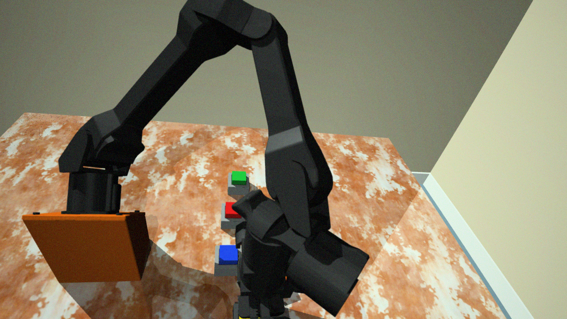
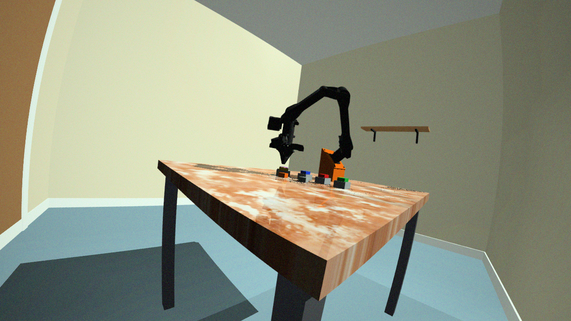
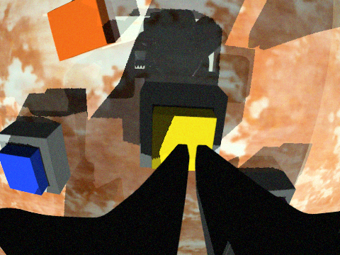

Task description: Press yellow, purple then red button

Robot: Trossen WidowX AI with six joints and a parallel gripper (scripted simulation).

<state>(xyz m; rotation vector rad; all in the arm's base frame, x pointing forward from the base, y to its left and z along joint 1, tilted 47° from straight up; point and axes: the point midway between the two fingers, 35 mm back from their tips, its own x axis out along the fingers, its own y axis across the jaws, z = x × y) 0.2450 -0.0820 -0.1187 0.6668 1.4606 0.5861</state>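
My gripper tip is now 20 mm above the yellow button. Also, from my gripper tip: orange block: 60 mm ahead, 60 mm to the left, 50 mm below; then blue button: 30 mm behind, 120 mm to the left, 20 mm below; then purple button: 80 mm behind, 60 mm to the right, 20 mm below.
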